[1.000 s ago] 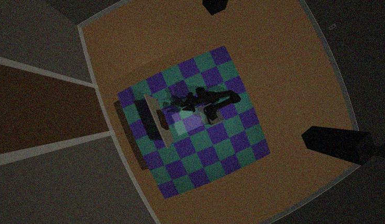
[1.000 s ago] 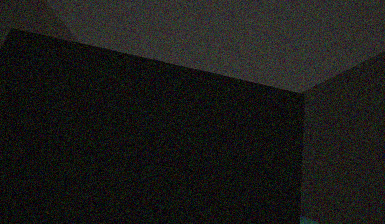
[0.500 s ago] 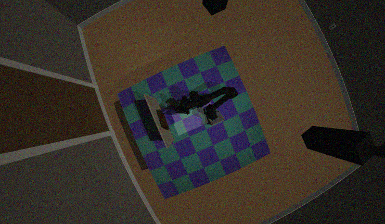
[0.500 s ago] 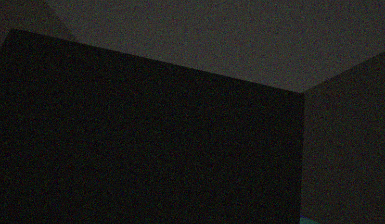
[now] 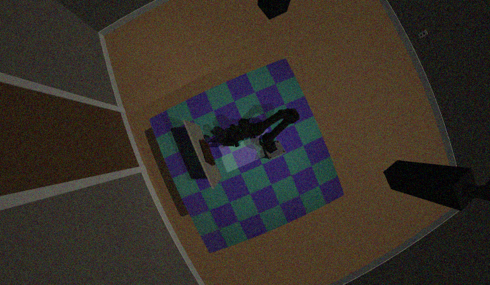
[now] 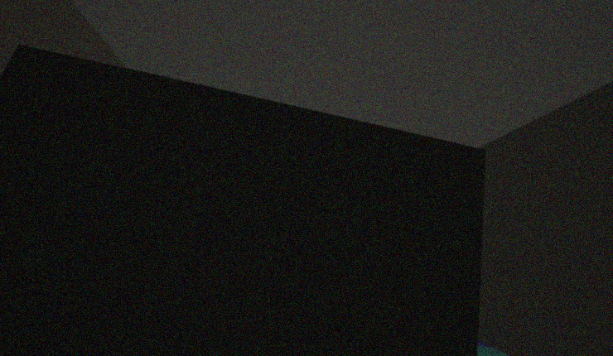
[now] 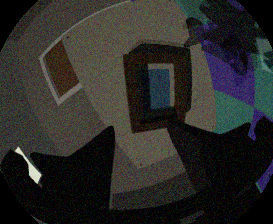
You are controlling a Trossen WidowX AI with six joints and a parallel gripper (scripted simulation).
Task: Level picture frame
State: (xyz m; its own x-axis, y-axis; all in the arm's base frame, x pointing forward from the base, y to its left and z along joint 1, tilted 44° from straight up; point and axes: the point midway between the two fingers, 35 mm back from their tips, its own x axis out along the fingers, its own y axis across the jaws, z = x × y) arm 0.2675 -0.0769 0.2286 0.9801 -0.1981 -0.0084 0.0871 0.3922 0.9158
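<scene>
The dark picture frame is 13 cm ahead of my gripper tip and 5 cm below it. From my gripper tip the other things lie so: pale wall panel 14 cm ahead, 2 cm to the right, 6 cm below.
</scene>
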